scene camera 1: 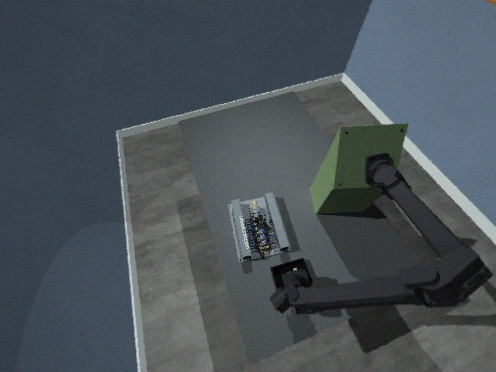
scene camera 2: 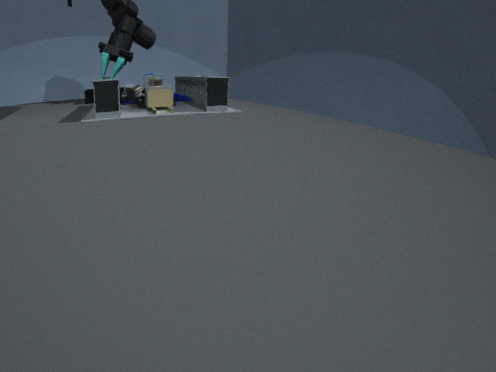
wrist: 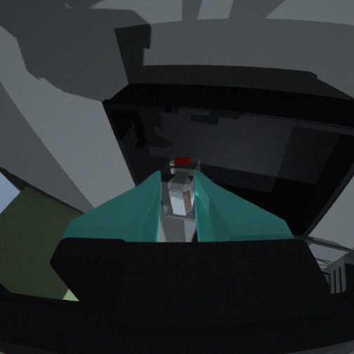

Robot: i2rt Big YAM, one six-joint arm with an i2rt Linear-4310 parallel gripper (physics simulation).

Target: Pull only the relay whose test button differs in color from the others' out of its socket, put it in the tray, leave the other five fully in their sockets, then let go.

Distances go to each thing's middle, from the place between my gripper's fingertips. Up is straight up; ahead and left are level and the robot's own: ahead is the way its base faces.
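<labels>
The clear-cased relay (wrist: 177, 178) is 10 mm to the right of my hand. I also see the panel (scene camera 2: 127, 111), which is 280 mm to the right of my hand and 130 mm ahead of it, and 50 mm below it.
</labels>
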